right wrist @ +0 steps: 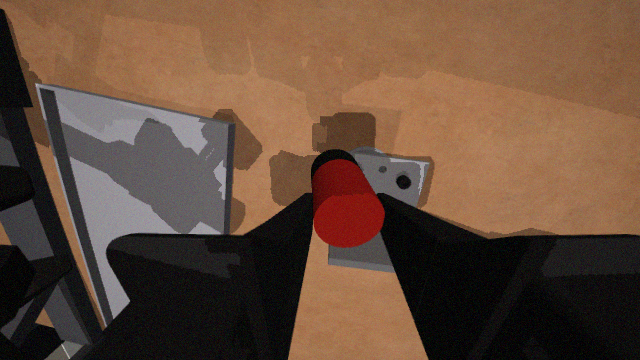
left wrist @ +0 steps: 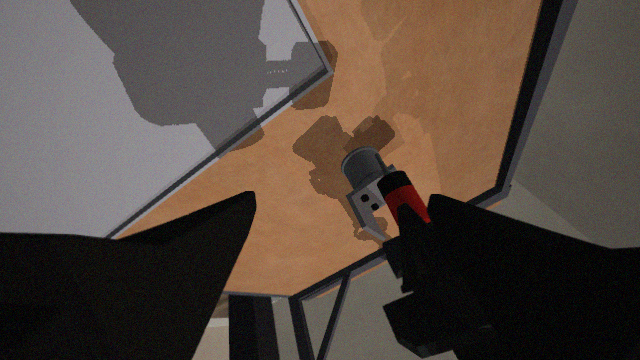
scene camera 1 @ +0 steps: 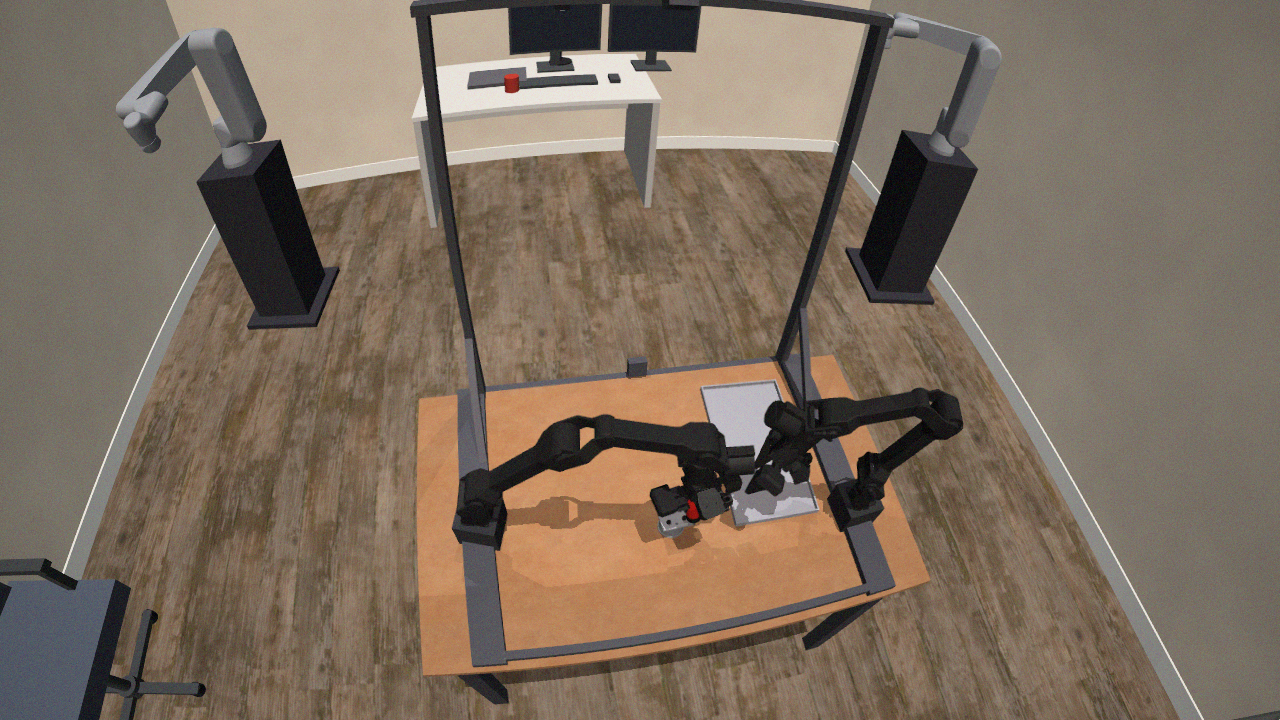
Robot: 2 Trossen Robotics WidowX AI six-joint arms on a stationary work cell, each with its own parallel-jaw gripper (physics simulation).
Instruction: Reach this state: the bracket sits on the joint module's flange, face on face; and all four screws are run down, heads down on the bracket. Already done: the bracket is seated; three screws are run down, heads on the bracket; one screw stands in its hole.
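Frame: origin at the left arm's base, x ahead, y left, z up, level; centimetres.
Seen in the pictures: left gripper, fingertip midpoint: [right wrist: 56, 233] [left wrist: 341, 200] [scene camera 1: 750, 479]; right gripper, fingertip midpoint: [right wrist: 344, 200] [left wrist: 407, 209] [scene camera 1: 693, 508]; left arm's base, origin of the base link: [scene camera 1: 860, 496]; right arm's base, origin of the base link: [scene camera 1: 477, 512].
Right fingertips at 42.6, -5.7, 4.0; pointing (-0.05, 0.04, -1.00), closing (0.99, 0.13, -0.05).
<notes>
Offsets run from my right fingertips to a thing's top centre, as dx, dy, dz. "pt": to the spot under its first point. Level surfaces: height alone.
The grey bracket [scene camera 1: 669, 524] [left wrist: 371, 189] [right wrist: 390, 194] sits on the joint module {+3.3, -1.8, -5.4} [left wrist: 361, 167], a grey cylinder. Two dark screw heads {+5.0, +0.0, -4.5} [right wrist: 403, 181] {pt +3.3, +0.7, -5.4} [right wrist: 382, 169] show on the bracket, the first looking larger. The others are hidden in the right wrist view, and I cannot tell which screw stands up. My right gripper [scene camera 1: 691, 505] [right wrist: 344, 200] is shut on the red-handled screwdriver {-0.5, +0.3, +2.1} [scene camera 1: 692, 511] [left wrist: 407, 196] [right wrist: 345, 215], which is over the bracket. Its shaft shows in the left wrist view; its tip's contact is unclear. My left gripper [scene camera 1: 753, 479] [left wrist: 341, 200] is open and empty, off to the bracket's right in the scene view.
A light tray {-24.4, -18.2, -10.1} [scene camera 1: 738, 407] [left wrist: 60, 150] [right wrist: 107, 230] lies beside the module, under the left arm. Dark frame posts [scene camera 1: 447, 205] [scene camera 1: 836, 192] rise at both sides of the wooden table {dz -11.7} [scene camera 1: 581, 608]. The two arms' wrists are close together above the table.
</notes>
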